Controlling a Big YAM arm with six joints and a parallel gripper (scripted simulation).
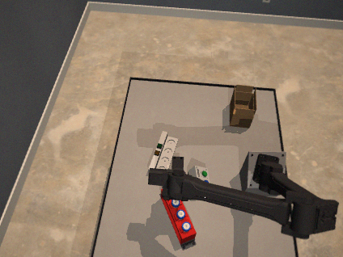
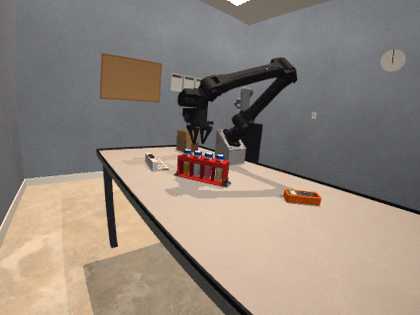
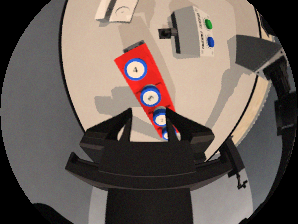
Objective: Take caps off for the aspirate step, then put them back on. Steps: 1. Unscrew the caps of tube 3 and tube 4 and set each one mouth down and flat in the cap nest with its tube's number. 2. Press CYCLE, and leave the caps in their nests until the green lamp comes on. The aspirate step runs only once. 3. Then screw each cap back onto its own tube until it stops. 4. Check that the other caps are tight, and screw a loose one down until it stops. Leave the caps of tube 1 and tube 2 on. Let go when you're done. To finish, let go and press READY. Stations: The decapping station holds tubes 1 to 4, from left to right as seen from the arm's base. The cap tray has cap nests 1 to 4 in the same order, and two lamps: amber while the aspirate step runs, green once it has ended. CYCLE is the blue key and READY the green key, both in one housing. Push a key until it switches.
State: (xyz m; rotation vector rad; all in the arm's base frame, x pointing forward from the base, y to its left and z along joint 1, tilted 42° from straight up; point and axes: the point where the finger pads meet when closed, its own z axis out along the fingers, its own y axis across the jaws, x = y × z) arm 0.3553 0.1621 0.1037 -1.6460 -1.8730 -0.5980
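The blue tube cap is 20 mm ahead of my hand, 50 mm to the right of it and 50 mm below it. Round my hand: green key (110 mm behind, 170 mm to the right, 100 mm below); then key housing (100 mm behind, 150 mm to the right, 110 mm below); then blue key (120 mm behind, 130 mm to the right, 100 mm below).
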